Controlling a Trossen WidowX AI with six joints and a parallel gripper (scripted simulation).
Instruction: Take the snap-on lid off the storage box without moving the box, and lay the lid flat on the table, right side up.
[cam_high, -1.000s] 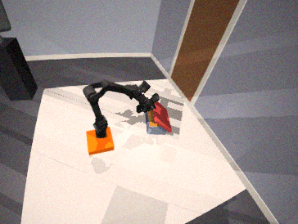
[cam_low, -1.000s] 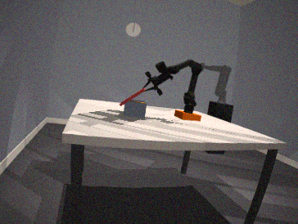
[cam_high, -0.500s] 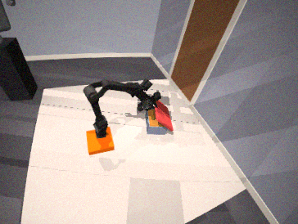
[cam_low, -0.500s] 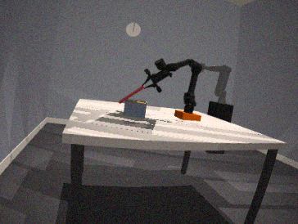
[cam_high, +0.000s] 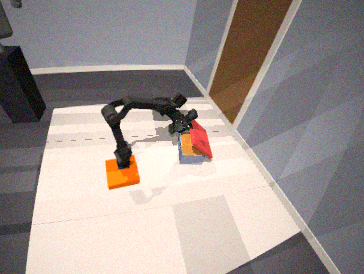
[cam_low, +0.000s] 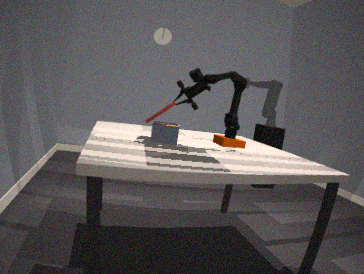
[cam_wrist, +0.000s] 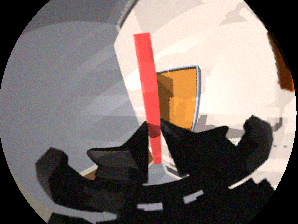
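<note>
Right now my gripper tip is 6 cm short of the red lid, 1 cm to the left of it and 5 cm above it. Round my gripper tip: storage box (3 cm ahead, 17 cm below).
</note>
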